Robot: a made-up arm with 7 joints. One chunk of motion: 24 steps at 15 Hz.
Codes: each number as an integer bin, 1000 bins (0 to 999) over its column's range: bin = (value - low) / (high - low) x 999, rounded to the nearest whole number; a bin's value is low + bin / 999 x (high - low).
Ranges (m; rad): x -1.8..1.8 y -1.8..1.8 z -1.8..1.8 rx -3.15..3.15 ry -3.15..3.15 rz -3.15..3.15
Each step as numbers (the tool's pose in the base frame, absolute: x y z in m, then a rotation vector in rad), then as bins.
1 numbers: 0.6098 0.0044 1.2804 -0.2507 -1.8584 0.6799
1 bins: 669 501 855 460 205 607
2 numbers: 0.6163 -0.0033 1.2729 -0.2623 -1.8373 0.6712
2 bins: 671 499 853 458 208 606
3 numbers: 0.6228 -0.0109 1.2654 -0.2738 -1.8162 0.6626
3 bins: 672 496 851 456 212 605
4 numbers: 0.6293 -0.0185 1.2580 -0.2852 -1.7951 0.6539
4 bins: 674 494 849 454 215 603
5 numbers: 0.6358 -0.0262 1.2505 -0.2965 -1.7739 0.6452
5 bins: 676 492 847 452 218 602
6 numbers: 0.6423 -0.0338 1.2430 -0.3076 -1.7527 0.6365
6 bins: 678 490 844 451 222 600
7 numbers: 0.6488 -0.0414 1.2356 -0.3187 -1.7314 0.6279
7 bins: 680 488 842 449 225 599
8 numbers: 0.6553 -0.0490 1.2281 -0.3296 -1.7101 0.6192
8 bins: 681 486 840 447 228 598
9 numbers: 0.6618 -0.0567 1.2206 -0.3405 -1.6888 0.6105
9 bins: 683 484 838 446 232 596
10 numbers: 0.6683 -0.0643 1.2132 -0.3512 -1.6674 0.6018
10 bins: 685 482 836 444 235 595
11 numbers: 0.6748 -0.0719 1.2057 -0.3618 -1.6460 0.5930
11 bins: 687 480 834 442 238 594
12 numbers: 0.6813 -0.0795 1.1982 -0.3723 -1.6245 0.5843
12 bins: 689 477 832 440 242 592
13 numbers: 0.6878 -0.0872 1.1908 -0.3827 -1.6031 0.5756
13 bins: 690 475 830 439 245 591
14 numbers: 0.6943 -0.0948 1.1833 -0.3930 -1.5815 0.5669
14 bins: 692 473 828 437 249 589
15 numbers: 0.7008 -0.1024 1.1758 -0.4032 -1.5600 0.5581
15 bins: 694 471 826 436 252 588
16 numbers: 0.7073 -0.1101 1.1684 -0.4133 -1.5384 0.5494
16 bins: 696 469 824 434 256 587
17 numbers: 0.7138 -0.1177 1.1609 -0.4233 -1.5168 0.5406
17 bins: 698 467 822 432 259 585
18 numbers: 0.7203 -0.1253 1.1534 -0.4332 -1.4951 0.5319
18 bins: 699 465 820 431 262 584
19 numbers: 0.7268 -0.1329 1.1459 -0.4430 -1.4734 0.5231
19 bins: 701 463 817 429 266 582
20 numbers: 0.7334 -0.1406 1.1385 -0.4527 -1.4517 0.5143
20 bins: 703 460 815 428 269 581
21 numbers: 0.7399 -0.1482 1.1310 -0.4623 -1.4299 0.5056
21 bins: 705 458 813 426 273 580
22 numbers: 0.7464 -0.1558 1.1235 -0.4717 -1.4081 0.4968
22 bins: 707 456 811 425 276 578
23 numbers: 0.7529 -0.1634 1.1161 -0.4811 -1.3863 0.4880
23 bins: 708 454 809 423 280 577
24 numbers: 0.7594 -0.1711 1.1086 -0.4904 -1.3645 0.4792
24 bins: 710 452 807 422 283 575
